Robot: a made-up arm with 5 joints.
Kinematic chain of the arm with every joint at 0, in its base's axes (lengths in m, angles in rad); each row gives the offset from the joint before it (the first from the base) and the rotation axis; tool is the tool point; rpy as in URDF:
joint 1: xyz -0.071 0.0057 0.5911 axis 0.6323 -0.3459 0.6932
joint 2: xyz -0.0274 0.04 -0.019 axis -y
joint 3: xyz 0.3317 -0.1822 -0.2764 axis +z
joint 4: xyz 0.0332 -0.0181 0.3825 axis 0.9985 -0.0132 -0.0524
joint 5: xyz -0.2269 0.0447 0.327 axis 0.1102 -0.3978 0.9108
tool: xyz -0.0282 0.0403 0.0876 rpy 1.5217 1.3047 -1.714
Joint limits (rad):
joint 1: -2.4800..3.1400
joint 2: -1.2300..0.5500
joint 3: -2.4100..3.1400
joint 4: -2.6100..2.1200
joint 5: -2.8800..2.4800
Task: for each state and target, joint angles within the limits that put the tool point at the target. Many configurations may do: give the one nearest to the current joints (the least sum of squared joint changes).
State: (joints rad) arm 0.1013 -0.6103 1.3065 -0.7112 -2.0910
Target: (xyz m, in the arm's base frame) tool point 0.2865 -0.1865 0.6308
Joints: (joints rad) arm 0.0300 -1.2089 1.3512 -0.7221 -2.1473
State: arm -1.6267 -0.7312 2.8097 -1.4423 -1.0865
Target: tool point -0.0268 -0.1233 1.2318
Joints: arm -2.0507 -0.1948 2.7272 -1.0160 -1.0667
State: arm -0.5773 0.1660 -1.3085 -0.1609 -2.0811
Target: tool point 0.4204 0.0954 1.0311
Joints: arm -1.0768 0.5500 -1.5123 -0.5650 -1.5142
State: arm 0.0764 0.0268 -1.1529 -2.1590 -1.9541
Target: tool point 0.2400 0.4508 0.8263
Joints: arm 1.1197 -0.2288 -1.2305 -1.8148 -1.8224
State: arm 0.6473 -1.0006 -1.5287 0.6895 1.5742
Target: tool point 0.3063 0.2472 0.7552
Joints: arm 0.4759 -1.0679 -1.6354 0.3886 1.5059
